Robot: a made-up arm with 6 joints.
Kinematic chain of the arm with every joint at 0, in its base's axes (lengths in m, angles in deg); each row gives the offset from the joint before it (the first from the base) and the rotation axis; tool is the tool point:
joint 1: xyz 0 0 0.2 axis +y
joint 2: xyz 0.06 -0.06 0 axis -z
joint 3: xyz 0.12 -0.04 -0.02 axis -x
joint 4: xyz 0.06 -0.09 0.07 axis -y
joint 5: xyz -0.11 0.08 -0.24 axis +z
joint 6: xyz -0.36 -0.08 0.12 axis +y
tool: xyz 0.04 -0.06 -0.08
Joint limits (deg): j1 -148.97..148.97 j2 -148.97..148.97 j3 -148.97..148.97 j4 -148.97..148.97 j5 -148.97..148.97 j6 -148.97..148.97
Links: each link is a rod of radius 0.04 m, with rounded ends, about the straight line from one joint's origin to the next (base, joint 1, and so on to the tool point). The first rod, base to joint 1, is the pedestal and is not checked.
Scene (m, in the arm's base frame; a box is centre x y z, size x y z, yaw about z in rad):
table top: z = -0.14
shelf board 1: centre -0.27 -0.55 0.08 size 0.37 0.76 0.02 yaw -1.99
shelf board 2: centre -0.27 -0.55 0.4 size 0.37 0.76 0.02 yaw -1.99
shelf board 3: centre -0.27 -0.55 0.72 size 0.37 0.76 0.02 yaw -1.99
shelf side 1: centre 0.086 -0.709 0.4 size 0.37 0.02 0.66 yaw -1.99
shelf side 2: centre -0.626 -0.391 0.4 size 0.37 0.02 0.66 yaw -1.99
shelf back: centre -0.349 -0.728 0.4 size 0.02 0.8 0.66 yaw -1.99
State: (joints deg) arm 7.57 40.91 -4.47 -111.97 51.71 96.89
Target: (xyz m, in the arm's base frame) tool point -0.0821 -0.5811 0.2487
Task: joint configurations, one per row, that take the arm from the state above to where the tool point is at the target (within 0.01 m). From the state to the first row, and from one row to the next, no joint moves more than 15 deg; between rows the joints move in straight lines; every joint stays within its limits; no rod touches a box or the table.
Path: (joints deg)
1: 15.34 42.30 7.36 -113.04 65.55 91.40
2: 23.11 43.69 19.19 -114.12 79.39 85.92
3: 30.88 45.08 31.01 -115.19 93.24 80.43
4: 30.77 32.48 29.90 -118.57 100.85 75.28
5: 30.66 19.88 28.79 -121.96 108.47 70.14
6: 30.56 7.29 27.68 -125.34 116.08 64.99
7: 30.45 -5.31 26.56 -128.72 123.70 59.84
8: 30.34 -17.91 25.45 -132.10 131.31 54.69
9: 30.24 -30.51 24.34 -135.49 138.93 49.54
10: 25.66 -20.10 16.84 -129.84 126.93 59.00
11: 21.08 -9.70 9.35 -124.19 114.94 68.46
12: 16.50 0.70 1.86 -118.54 102.95 77.91
13: 11.92 11.10 -5.63 -112.90 90.95 87.37
14: 7.34 21.50 -13.13 -107.25 78.96 96.83

